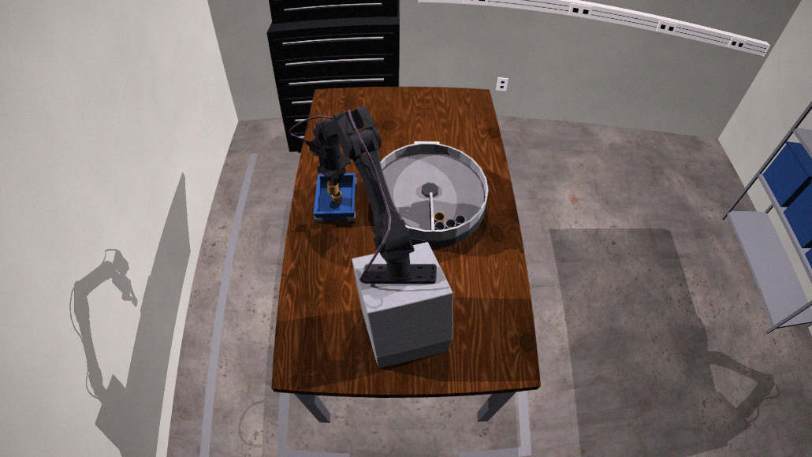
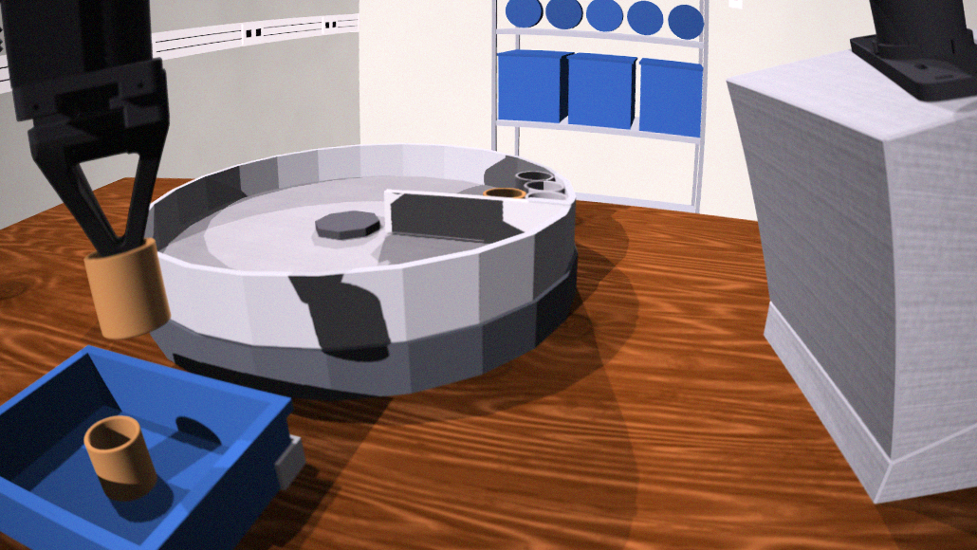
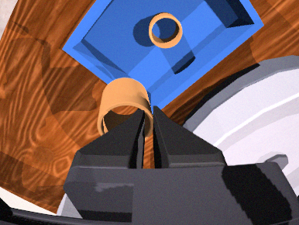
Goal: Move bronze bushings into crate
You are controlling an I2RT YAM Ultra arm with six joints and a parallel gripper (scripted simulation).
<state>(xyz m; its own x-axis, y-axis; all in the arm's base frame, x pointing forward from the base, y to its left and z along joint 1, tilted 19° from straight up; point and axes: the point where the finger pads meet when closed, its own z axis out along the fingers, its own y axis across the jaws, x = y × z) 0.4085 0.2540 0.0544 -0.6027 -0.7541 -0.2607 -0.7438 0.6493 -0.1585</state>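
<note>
The blue crate lies 13 cm below my hand, 4 cm ahead of it and 2 cm to the left of it. Also, from my hand: grey turntable (32 cm to the right, 10 cm below, 8 cm ahead).
</note>
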